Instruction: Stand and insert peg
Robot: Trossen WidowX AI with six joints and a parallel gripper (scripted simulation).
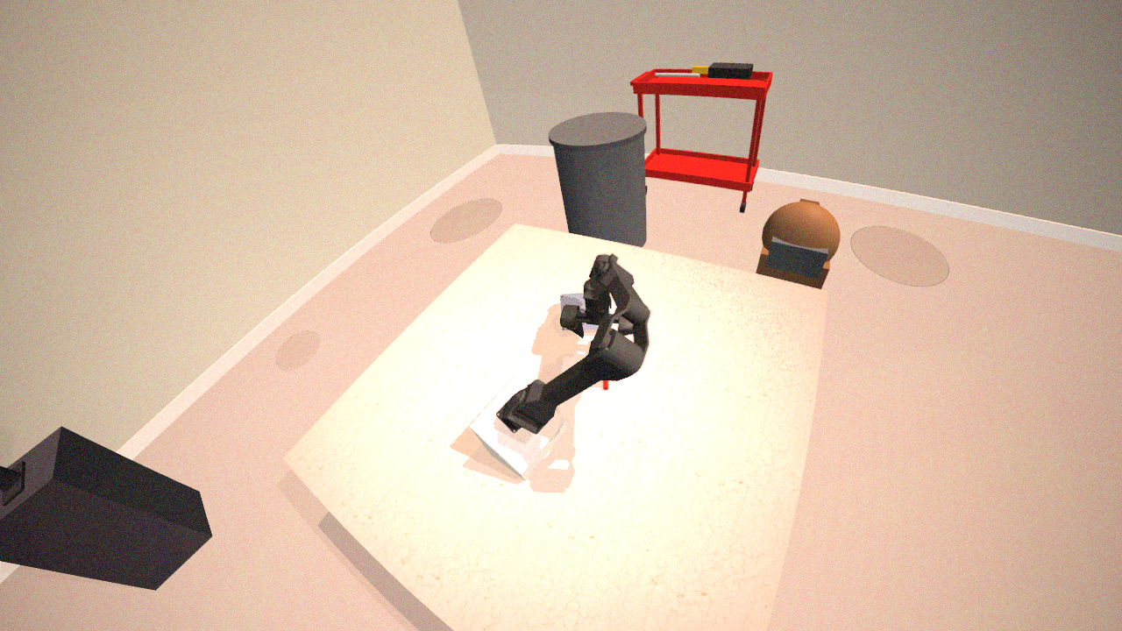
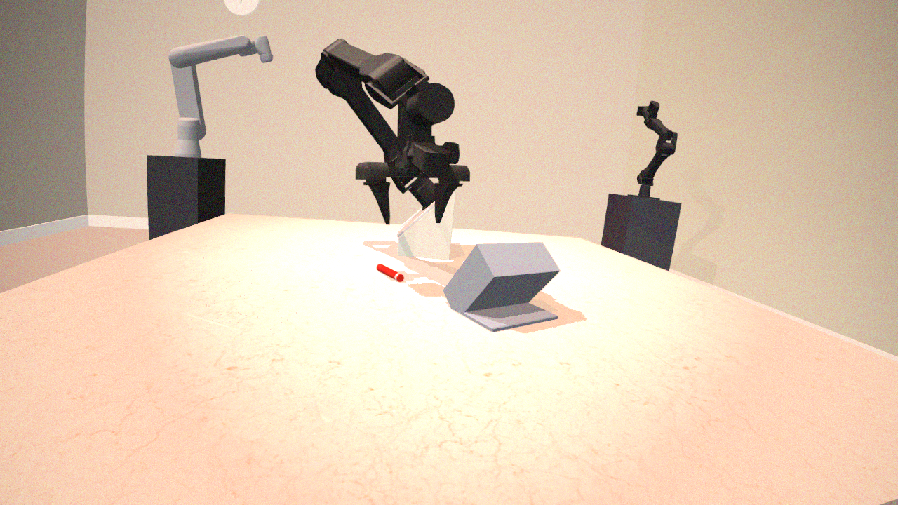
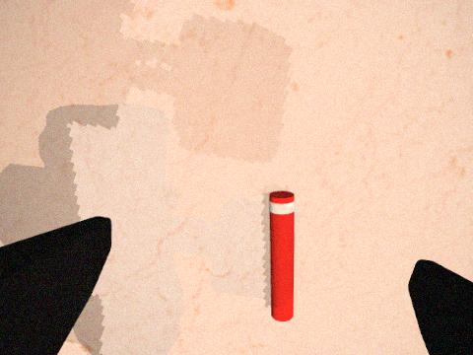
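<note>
Right now the red peg is 30 mm behind my gripper tip, 30 mm to the right of it and 100 mm below it. Round my gripper tip: grey sloped panel 110 mm ahead, 140 mm to the left, 60 mm below.
</note>
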